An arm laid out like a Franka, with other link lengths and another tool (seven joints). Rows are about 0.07 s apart.
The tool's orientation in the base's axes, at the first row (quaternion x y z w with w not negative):
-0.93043 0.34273 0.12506 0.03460
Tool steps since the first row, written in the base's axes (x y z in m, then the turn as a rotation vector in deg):
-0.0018 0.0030 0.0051 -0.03 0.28 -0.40
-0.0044 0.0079 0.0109 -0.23 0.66 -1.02
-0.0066 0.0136 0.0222 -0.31 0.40 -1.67
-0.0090 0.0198 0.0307 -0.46 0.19 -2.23
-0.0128 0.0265 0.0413 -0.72 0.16 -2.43
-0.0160 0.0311 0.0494 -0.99 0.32 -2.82
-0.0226 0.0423 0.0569 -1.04 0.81 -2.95
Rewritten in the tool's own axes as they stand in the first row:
-0.0045 -0.0010 -0.0041 -0.10 -0.20 0.43
-0.0110 -0.0029 -0.0084 -0.32 -0.38 1.13
-0.0191 -0.0056 -0.0180 -0.05 -0.14 1.74
-0.0269 -0.0086 -0.0248 0.11 0.10 2.28
-0.0367 -0.0111 -0.0333 -0.01 0.29 2.52
-0.0440 -0.0123 -0.0397 -0.20 0.34 2.98
-0.0578 -0.0164 -0.0439 -0.52 -0.01 3.19

